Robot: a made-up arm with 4 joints.
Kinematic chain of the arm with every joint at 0, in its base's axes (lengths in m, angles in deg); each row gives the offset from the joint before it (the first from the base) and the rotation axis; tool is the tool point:
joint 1: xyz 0 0 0.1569 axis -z
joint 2: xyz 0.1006 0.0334 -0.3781 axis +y
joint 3: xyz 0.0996 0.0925 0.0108 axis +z
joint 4: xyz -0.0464 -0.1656 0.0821 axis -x
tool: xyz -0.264 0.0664 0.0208
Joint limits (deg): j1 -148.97..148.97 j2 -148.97..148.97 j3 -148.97..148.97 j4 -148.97..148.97
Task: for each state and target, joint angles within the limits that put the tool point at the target. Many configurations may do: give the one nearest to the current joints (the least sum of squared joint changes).
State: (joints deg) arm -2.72 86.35 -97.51 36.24
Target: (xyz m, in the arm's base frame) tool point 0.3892 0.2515 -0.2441
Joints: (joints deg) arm 36.62 118.08 -88.75 40.79
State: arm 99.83 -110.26 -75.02 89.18
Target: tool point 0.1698 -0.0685 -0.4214
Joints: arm 119.08 -66.26 -32.49 78.10
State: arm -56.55 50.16 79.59 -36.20
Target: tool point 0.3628 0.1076 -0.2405
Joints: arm -49.02 48.07 78.47 -37.32
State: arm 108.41 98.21 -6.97 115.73
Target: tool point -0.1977 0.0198 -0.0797
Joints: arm 139.12 93.42 16.70 127.10
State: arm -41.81 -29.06 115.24 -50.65
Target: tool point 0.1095 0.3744 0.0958
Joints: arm -78.61 -26.37 128.25 -47.79
